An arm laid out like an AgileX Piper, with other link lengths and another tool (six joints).
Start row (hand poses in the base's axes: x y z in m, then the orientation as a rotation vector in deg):
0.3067, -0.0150, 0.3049, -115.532, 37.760, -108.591
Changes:
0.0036, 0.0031, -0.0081, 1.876, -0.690, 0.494
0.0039, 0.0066, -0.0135, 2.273, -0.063, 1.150
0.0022, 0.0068, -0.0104, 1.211, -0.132, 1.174
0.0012, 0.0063, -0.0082, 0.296, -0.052, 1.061
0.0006, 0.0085, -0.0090, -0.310, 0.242, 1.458
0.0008, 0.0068, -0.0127, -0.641, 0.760, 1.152
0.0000, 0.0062, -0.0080, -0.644, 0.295, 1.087
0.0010, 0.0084, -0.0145, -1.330, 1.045, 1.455
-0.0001, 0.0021, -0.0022, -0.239, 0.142, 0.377
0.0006, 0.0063, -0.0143, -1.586, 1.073, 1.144
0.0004, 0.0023, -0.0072, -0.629, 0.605, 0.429
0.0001, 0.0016, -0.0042, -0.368, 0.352, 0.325
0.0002, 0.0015, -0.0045, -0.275, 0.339, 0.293
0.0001, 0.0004, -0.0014, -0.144, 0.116, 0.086
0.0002, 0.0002, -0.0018, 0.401, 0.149, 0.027
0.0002, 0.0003, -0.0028, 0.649, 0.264, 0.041
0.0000, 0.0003, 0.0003, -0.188, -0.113, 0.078
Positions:
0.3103, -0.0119, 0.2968, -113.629, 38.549, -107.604
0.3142, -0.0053, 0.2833, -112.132, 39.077, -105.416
0.3164, 0.0015, 0.2729, -111.223, 38.704, -104.010
0.3176, 0.0078, 0.2647, -110.976, 37.766, -103.223
0.3182, 0.0163, 0.2557, -111.407, 36.029, -102.344
0.3190, 0.0231, 0.2430, -112.565, 34.538, -101.403
0.3190, 0.0293, 0.2350, -113.247, 32.959, -100.899
0.3200, 0.0377, 0.2205, -115.091, 30.690, -99.910
0.3199, 0.0398, 0.2183, -115.366, 30.140, -99.703
0.3205, 0.0461, 0.2040, -117.396, 28.003, -98.978
0.3209, 0.0484, 0.1968, -118.368, 27.232, -98.524
0.3210, 0.0500, 0.1926, -118.925, 26.696, -98.215
0.3212, 0.0515, 0.1881, -119.406, 26.262, -97.880
0.3213, 0.0519, 0.1867, -119.607, 26.091, -97.801
0.3215, 0.0521, 0.1849, -119.463, 26.411, -97.413
0.3217, 0.0524, 0.1821, -119.250, 26.936, -96.764
0.3217, 0.0527, 0.1824, -119.268, 26.672, -96.936

